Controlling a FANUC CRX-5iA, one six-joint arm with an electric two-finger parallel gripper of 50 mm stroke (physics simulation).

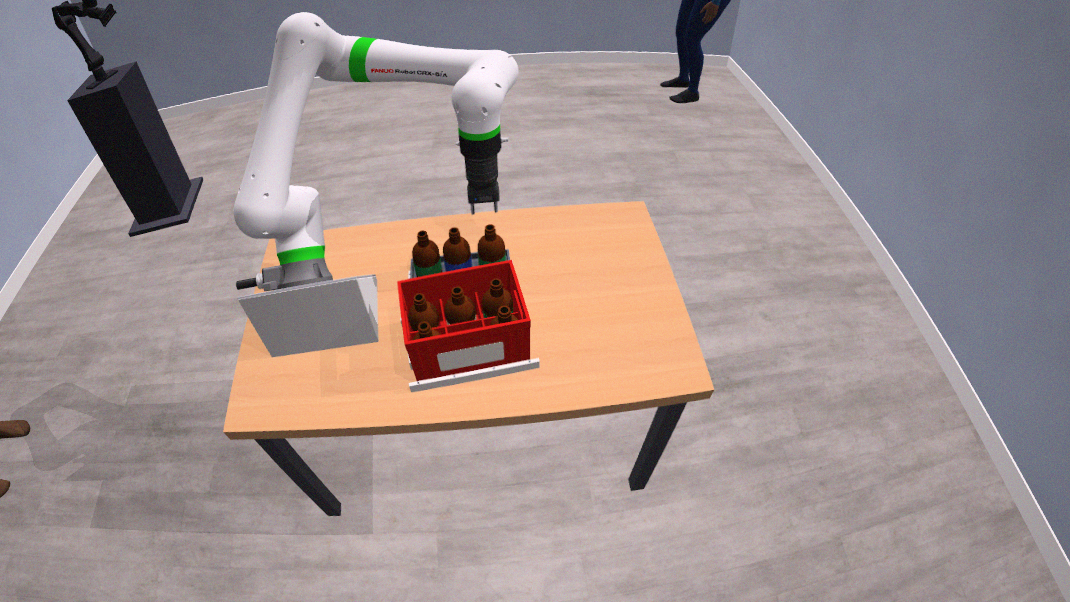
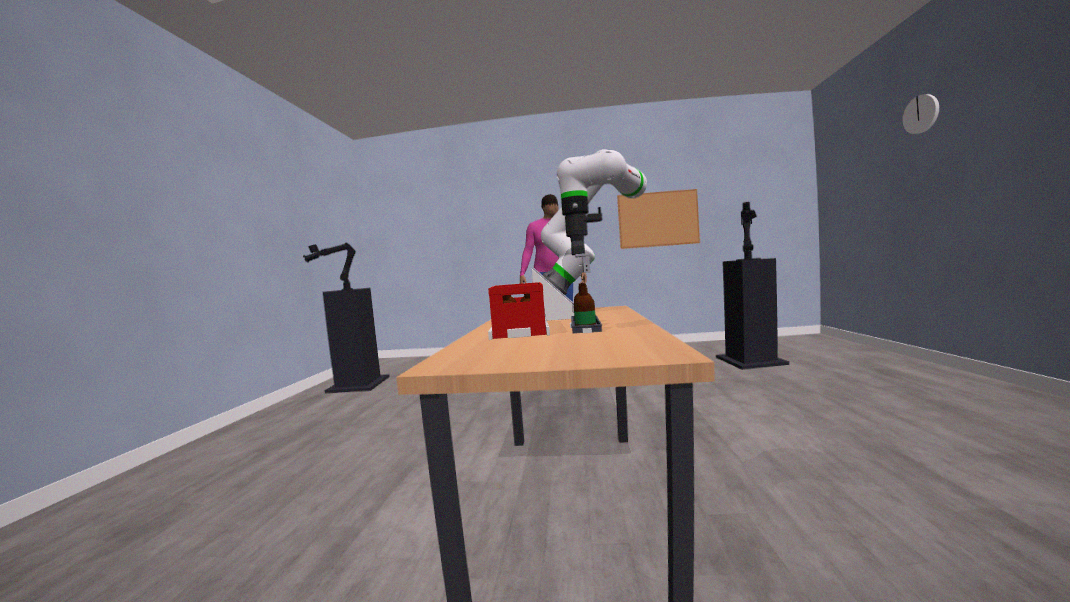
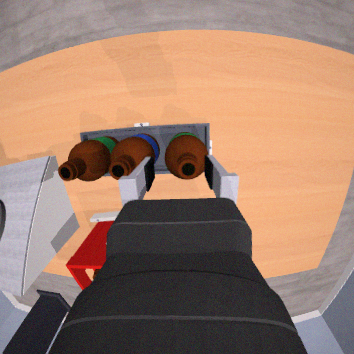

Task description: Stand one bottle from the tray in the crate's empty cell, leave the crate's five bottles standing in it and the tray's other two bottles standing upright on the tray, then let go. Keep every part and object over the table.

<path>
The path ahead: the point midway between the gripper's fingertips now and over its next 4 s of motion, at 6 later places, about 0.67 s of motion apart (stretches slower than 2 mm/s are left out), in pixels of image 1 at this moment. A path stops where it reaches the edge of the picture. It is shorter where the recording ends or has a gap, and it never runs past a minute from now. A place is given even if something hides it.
My gripper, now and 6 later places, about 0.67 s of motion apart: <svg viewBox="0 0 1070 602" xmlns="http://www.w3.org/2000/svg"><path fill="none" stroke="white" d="M484 211L485 228L484 203L482 170L471 191L454 229L448 258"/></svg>
</path>
